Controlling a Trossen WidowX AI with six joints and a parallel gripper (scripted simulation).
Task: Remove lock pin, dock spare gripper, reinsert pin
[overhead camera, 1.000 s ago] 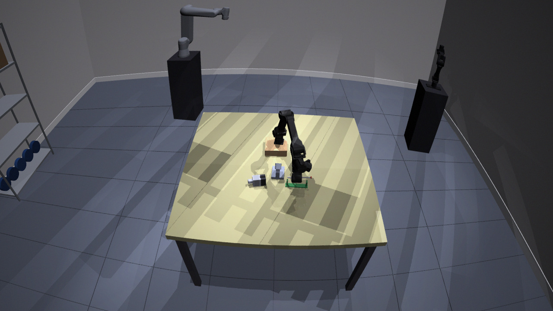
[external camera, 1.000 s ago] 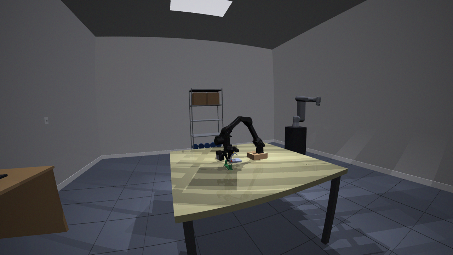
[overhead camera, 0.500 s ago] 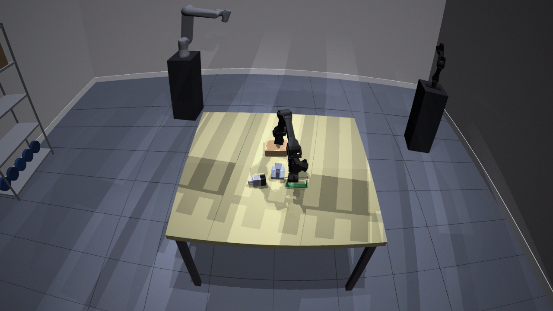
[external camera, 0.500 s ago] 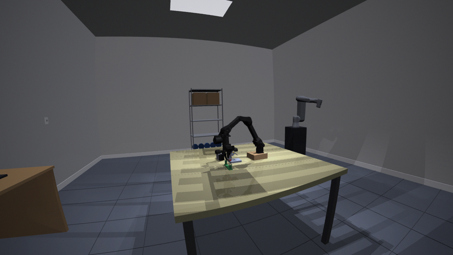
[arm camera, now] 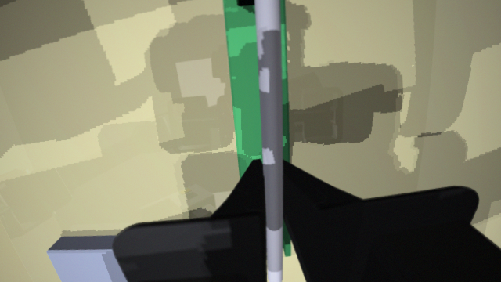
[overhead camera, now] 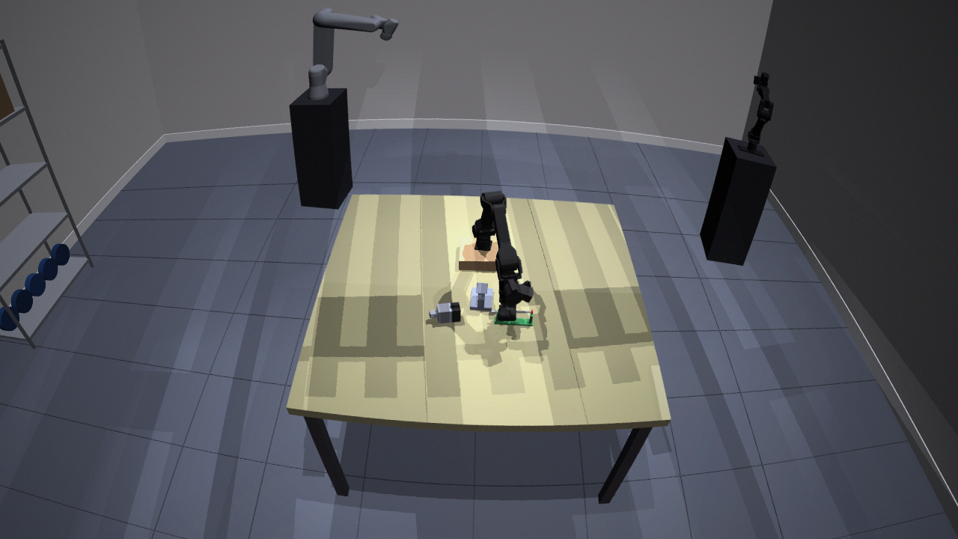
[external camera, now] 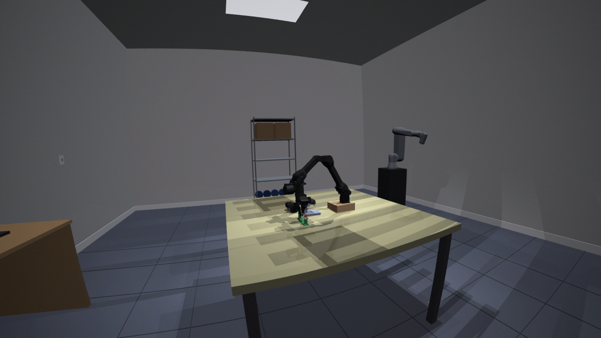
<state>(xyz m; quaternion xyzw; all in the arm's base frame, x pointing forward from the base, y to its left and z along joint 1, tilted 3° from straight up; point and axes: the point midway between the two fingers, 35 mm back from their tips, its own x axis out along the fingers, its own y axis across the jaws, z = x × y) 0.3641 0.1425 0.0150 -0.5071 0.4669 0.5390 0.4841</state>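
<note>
The green rack lies 2 cm to the left of my gripper tip. From my gripper tip the other things lie so: mount: 11 cm to the right, 8 cm behind, 3 cm above; then spare gripper: 23 cm to the right, 3 cm ahead.
</note>
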